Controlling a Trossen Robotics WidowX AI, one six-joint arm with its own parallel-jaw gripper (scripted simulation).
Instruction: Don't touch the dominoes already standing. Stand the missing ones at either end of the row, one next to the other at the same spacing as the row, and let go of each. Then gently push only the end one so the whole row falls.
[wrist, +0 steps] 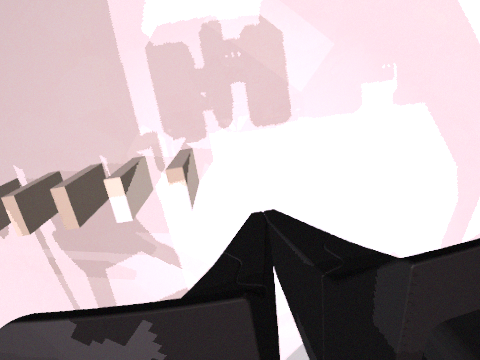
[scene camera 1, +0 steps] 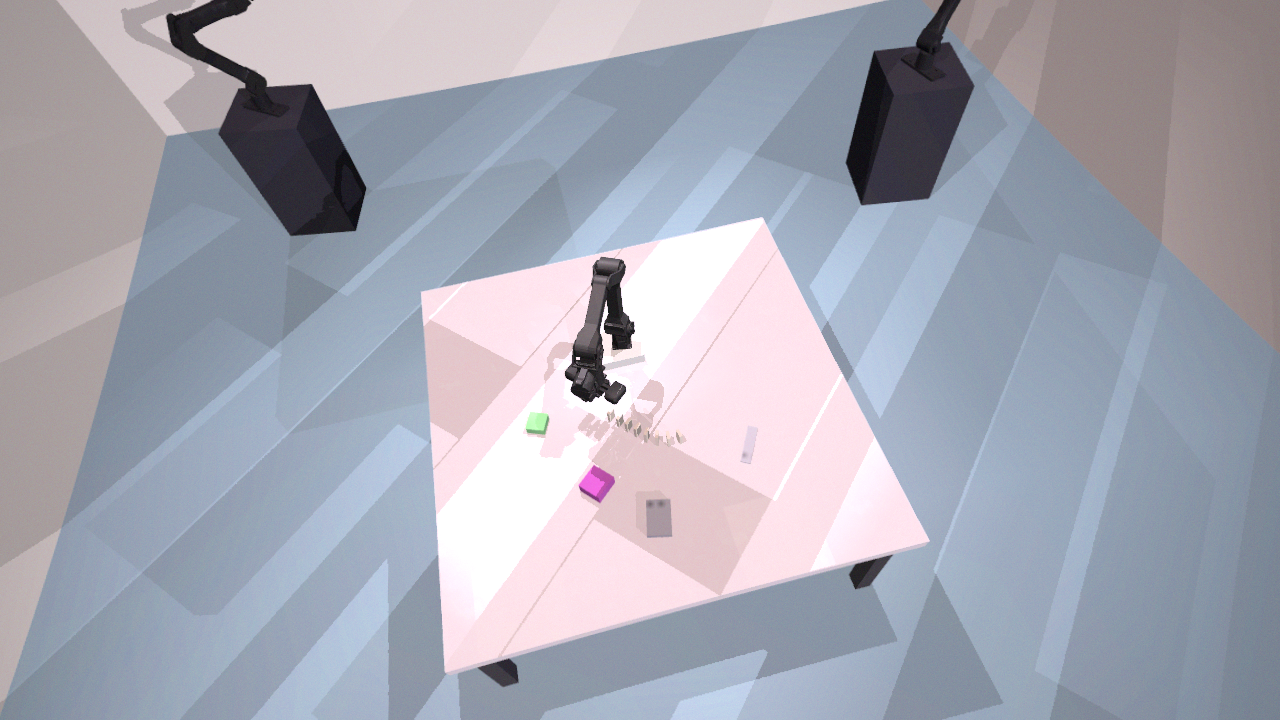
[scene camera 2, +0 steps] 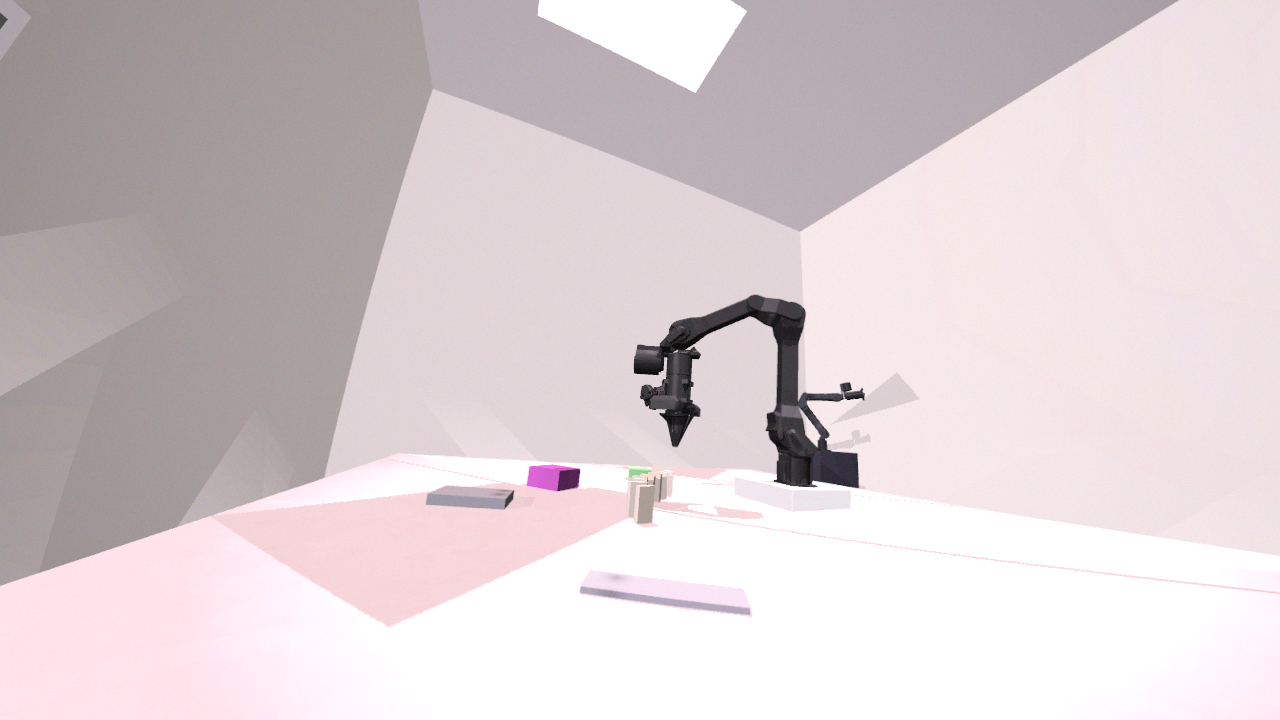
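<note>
Shut and holding nothing, the gripper (scene camera 2: 675, 447) (scene camera 1: 598, 396) (wrist: 264, 222) shares the scene with a magenta block (scene camera 2: 551, 477) (scene camera 1: 597, 482), a flat plate (scene camera 2: 454, 496) (scene camera 1: 658, 511) and a flat strip (scene camera 2: 686, 595). The block is out of frame in the wrist view, and the strip is out of frame in the wrist view too.
</note>
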